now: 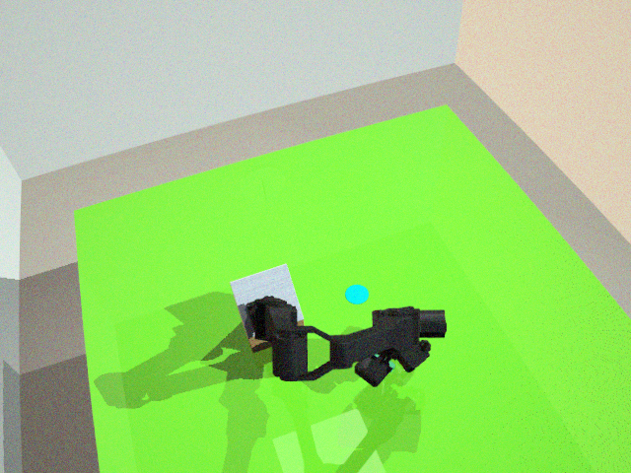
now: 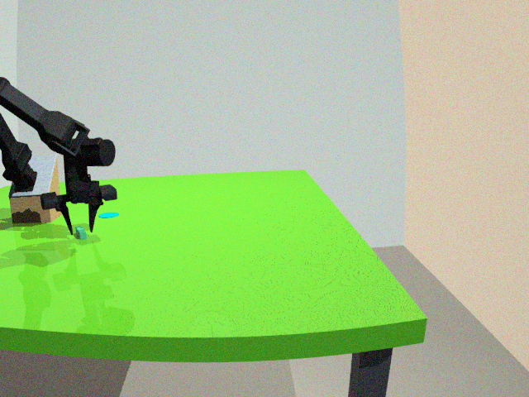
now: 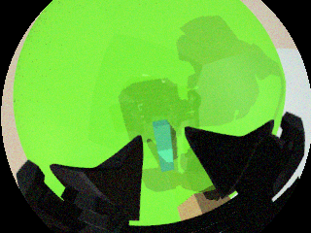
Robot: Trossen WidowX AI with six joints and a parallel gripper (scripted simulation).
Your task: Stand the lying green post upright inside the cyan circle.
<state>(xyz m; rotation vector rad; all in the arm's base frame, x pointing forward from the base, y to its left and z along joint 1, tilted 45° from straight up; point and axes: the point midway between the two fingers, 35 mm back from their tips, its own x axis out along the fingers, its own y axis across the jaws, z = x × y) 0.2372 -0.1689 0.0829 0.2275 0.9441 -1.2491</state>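
My gripper tip is now 1 cm short of the cyan circle, 22 cm to the right of it and 1 cm above it. The rest, counted from my gripper tip: green post 1 cm behind, 2 cm to the left.
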